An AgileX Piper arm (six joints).
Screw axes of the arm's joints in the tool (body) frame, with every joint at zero. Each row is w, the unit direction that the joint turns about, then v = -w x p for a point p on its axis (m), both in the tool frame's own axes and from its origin. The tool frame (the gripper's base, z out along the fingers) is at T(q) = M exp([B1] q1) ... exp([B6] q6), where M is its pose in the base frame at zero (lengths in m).
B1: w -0.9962 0 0.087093 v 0.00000 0.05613 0.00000
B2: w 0 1 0 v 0.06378 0.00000 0.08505
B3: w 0 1 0 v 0.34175 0.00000 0.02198
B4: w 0 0 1 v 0.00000 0.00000 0.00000
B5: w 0 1 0 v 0.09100 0.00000 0.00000
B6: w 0 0 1 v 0.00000 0.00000 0.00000
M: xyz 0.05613 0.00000 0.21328 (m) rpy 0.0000 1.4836 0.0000 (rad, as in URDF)
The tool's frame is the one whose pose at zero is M.
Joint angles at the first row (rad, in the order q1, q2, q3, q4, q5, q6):
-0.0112, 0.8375, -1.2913, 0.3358, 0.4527, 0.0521
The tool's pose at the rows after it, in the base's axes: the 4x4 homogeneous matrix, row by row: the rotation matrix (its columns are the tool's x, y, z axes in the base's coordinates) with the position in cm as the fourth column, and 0 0 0 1 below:
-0.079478, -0.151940, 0.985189, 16.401; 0.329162, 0.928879, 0.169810, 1.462; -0.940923, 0.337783, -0.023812, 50.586; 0, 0, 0, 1
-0.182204, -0.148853, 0.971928, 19.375; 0.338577, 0.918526, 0.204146, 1.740; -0.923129, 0.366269, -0.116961, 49.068; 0, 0, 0, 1
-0.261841, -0.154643, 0.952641, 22.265; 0.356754, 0.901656, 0.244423, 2.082; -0.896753, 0.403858, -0.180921, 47.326; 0, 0, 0, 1
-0.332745, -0.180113, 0.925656, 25.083; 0.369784, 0.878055, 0.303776, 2.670; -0.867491, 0.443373, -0.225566, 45.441; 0, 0, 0, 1
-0.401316, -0.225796, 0.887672, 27.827; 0.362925, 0.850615, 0.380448, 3.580; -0.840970, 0.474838, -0.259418, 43.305; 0, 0, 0, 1
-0.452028, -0.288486, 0.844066, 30.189; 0.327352, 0.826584, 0.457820, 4.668; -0.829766, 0.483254, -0.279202, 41.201; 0, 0, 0, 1
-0.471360, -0.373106, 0.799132, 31.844; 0.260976, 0.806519, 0.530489, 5.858; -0.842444, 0.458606, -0.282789, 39.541; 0, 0, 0, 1
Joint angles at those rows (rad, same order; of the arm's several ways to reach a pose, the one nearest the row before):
-0.0112, 0.9304, -1.3242, 0.3631, 0.5343, 0.0243
-0.0112, 1.0125, -1.3273, 0.4157, 0.5614, -0.0059
-0.0105, 1.0922, -1.3186, 0.5004, 0.5588, -0.0594
-0.0057, 1.1751, -1.3091, 0.6311, 0.5512, -0.1597
0.0060, 1.2635, -1.3002, 0.7958, 0.5528, -0.3103
0.0223, 1.3480, -1.2947, 0.9589, 0.5659, -0.4924
0.0419, 1.4158, -1.2935, 1.0983, 0.5915, -0.6898

